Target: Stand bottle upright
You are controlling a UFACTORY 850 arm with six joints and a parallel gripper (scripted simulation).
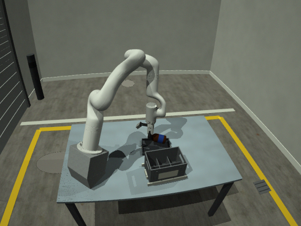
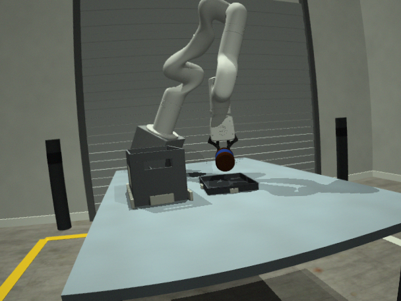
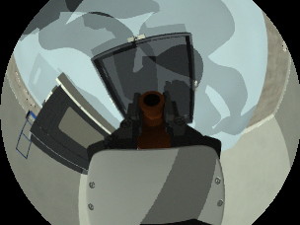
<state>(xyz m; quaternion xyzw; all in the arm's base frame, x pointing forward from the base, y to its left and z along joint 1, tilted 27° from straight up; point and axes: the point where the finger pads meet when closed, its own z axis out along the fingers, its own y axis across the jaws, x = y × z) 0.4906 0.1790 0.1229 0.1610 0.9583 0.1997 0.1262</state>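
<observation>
The bottle lies 50 mm ahead of my hand, 20 mm to the right of it and 10 mm below it. Round my hand: crate (300 mm to the right, 70 mm ahead, 50 mm below); then tray (120 mm below, 60 mm ahead, 20 mm to the right).
</observation>
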